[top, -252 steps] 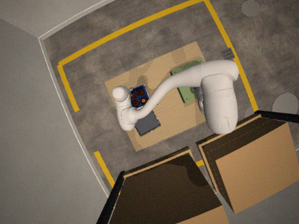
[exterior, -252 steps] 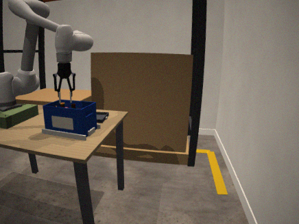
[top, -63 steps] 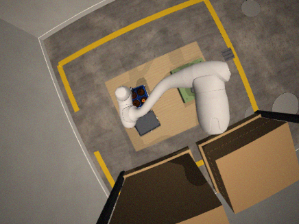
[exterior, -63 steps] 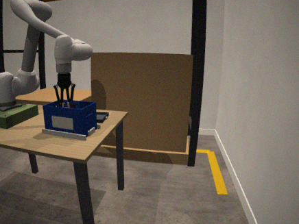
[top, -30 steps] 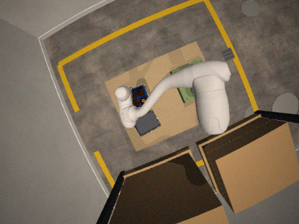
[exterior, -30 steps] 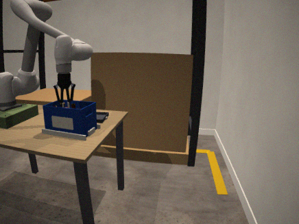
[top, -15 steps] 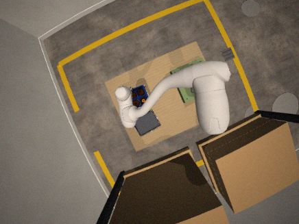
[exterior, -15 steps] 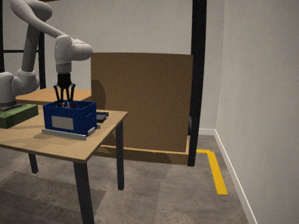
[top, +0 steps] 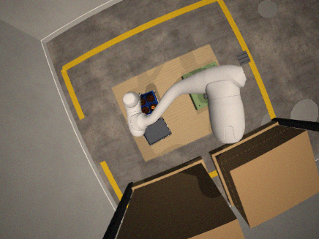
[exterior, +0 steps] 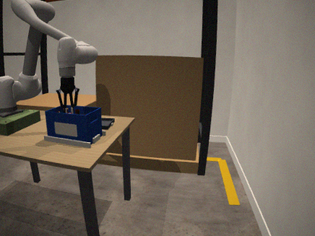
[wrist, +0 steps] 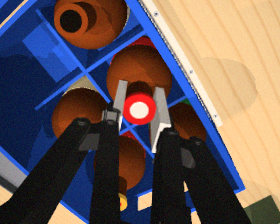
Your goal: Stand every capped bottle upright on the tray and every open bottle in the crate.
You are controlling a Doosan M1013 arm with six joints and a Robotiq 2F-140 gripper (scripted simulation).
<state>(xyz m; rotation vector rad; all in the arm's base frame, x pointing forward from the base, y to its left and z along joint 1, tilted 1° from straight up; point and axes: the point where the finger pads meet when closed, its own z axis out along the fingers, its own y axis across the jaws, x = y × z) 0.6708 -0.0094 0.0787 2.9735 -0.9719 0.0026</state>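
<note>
Right now the blue crate is 10 mm behind my hand, 40 mm to the left of it and 80 mm below it. The rest, counted from my hand: grey tray 60 mm behind, 320 mm to the left, 150 mm below; then brown capped bottle 100 mm behind, 80 mm to the left, 80 mm below; then uncapped bottle 90 mm ahead, 10 mm to the left, 80 mm below.
</note>
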